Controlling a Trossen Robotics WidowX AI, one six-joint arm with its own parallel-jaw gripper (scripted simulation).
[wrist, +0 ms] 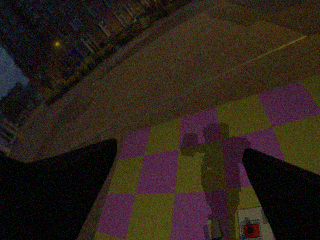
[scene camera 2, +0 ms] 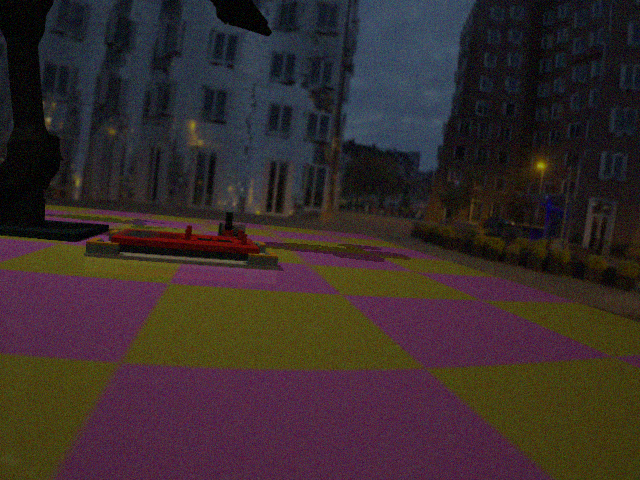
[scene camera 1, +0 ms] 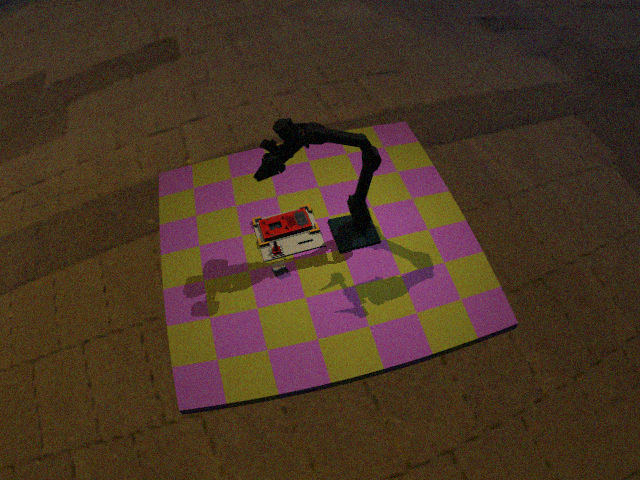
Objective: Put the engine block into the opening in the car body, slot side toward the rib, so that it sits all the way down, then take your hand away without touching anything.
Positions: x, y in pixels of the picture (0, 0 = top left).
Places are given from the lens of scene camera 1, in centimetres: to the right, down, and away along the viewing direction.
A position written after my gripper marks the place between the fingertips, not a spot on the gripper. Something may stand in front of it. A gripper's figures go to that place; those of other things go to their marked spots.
my gripper [scene camera 1: 255, 179]: -22, -20, 179
red car body [scene camera 1: 296, 221]: -10, -7, 218
